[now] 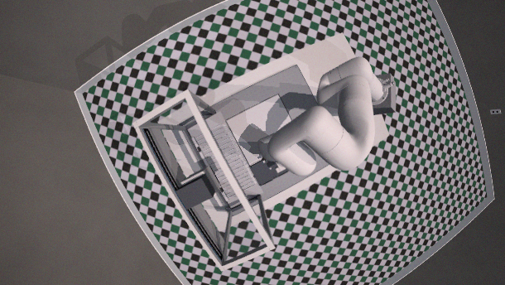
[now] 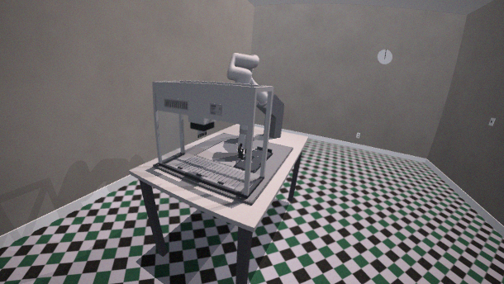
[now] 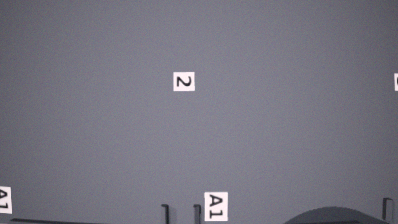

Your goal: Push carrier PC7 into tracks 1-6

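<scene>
Right now the carrier PC7 is 8 cm to the left of my hand and 1 cm ahead of it.
</scene>
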